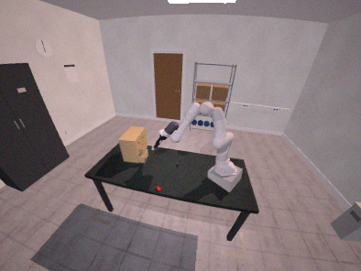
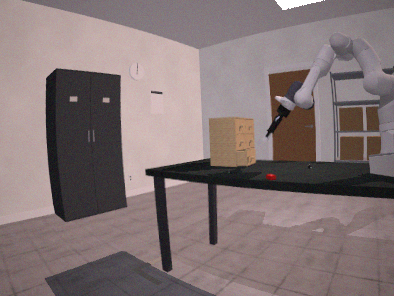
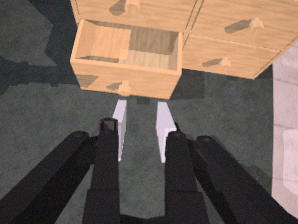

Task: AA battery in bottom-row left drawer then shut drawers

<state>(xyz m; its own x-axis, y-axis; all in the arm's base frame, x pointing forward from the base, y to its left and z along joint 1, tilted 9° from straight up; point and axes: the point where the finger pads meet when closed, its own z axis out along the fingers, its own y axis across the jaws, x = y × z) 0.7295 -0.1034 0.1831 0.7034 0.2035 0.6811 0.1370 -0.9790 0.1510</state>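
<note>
Now: the AA battery 290 mm behind my hand, 60 mm to the left of it and 170 mm below it. The rest, counted from my hand: red object: 170 mm behind, 400 mm to the left, 170 mm below; then small dark object: 60 mm ahead, 330 mm to the left, 170 mm below.
</note>
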